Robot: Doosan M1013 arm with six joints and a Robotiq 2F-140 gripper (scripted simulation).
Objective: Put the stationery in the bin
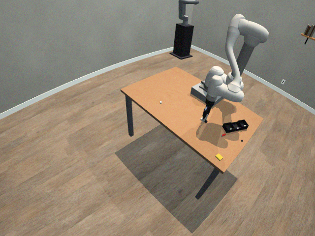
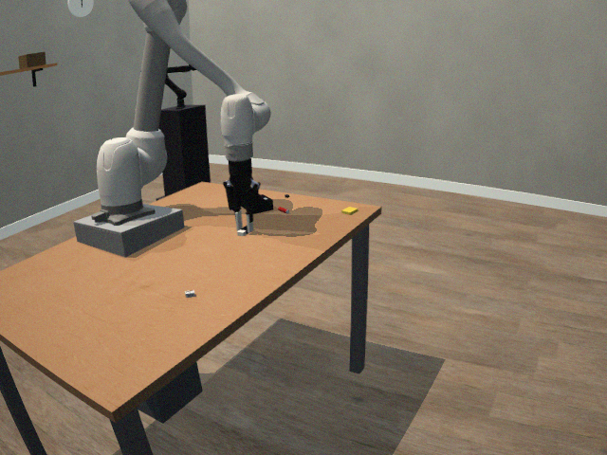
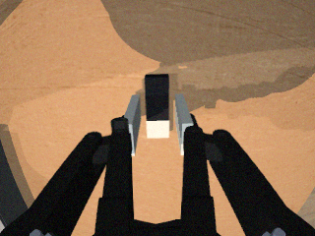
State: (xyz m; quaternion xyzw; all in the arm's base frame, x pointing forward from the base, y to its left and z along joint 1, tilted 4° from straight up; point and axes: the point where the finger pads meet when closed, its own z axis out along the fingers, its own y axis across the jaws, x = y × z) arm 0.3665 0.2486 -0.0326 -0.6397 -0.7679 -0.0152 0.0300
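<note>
Now: the black-and-white eraser 1 cm to the right of my hand and 3 cm below it. The rest, counted from my hand: black three-compartment bin: 19 cm behind, 24 cm to the left, 2 cm below; then small red cylinder: 1 cm behind, 23 cm to the left, 3 cm below; then small black round thing: 11 cm behind, 38 cm to the left, 3 cm below.
</note>
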